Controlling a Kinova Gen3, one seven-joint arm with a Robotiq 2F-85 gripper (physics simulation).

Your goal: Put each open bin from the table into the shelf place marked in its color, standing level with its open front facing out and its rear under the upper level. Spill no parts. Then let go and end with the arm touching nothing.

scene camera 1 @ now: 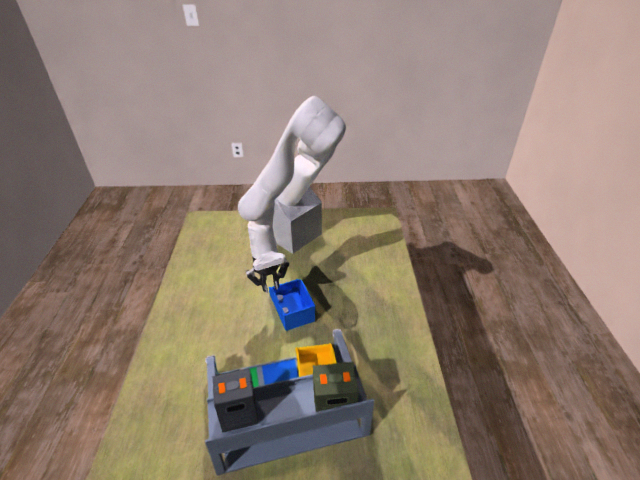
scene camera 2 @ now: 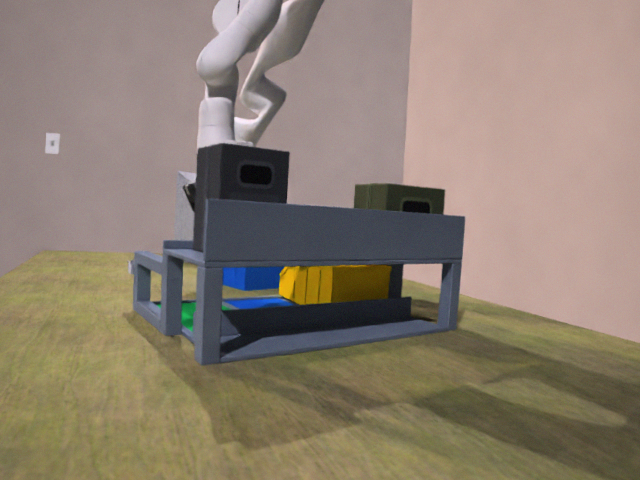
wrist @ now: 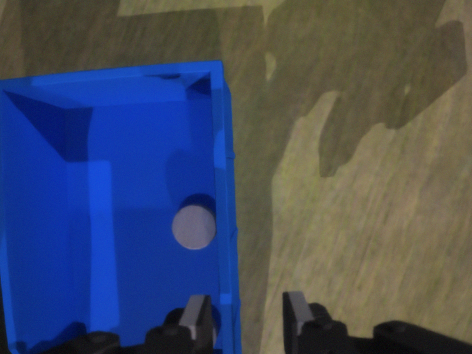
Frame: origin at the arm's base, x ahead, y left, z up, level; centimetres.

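Seen in the pictures: gripper, between the fingertips: (scene camera 1: 271,289) (wrist: 247,319); arm's base, origin of its link: (scene camera 1: 288,195).
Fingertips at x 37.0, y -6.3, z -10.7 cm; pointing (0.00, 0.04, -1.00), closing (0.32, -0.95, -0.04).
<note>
Pixels of each thing's top centre, then the offset from my fingertips to it. "pt": a spot on its surface instead.
- blue bin, a spot on its surface: (wrist: 150,175) pt dz -9.3, dx +3.3, dy +6.9 cm
- yellow bin, a spot on its surface: (scene camera 2: 356,284) pt dz -4.2, dx +35.4, dy +12.6 cm
- blue mark, a spot on its surface: (scene camera 2: 263,303) (scene camera 1: 281,372) pt dz -9.0, dx +23.9, dy +2.7 cm
- green mark, a spot on its surface: (scene camera 2: 191,312) pt dz -9.0, dx +29.0, dy -9.6 cm
- grey shelf, a spot on its surface: (scene camera 2: 330,232) pt dz +3.7, dx +47.4, dy +2.0 cm
- dark box, centre of its top: (scene camera 2: 243,148) (scene camera 1: 232,385) dz +12.7, dx +40.9, dy -6.7 cm
- olive box, centre of its top: (scene camera 2: 399,185) (scene camera 1: 335,377) dz +10.2, dx +39.2, dy +16.3 cm
The blue bin (scene camera 1: 300,318) (scene camera 2: 253,277) (wrist: 150,175) stands upright on the table between the arm's base and the shelf. Grey round parts lie in it, one (wrist: 194,227) in plain sight in the wrist view. My gripper (scene camera 1: 271,288) (wrist: 247,319) is partly open and empty, above the bin's edge. In the wrist view one fingertip shows over the bin's inside and the other past its side wall. The yellow bin (scene camera 1: 316,353) (scene camera 2: 356,284) stands on the shelf's lower level; its rear is partly hidden in scene view 1. Beside it are the blue mark (scene camera 1: 279,372) (scene camera 2: 263,303) and green mark (scene camera 1: 254,377) (scene camera 2: 191,312).
The grey shelf (scene camera 1: 289,431) (scene camera 2: 330,232) has a dark box (scene camera 1: 235,400) (scene camera 2: 248,175) at the left of its upper level and an olive box (scene camera 1: 334,384) (scene camera 2: 398,196) at the right. Raised end posts (scene camera 1: 338,338) (scene camera 1: 210,366) flank the lower level.
</note>
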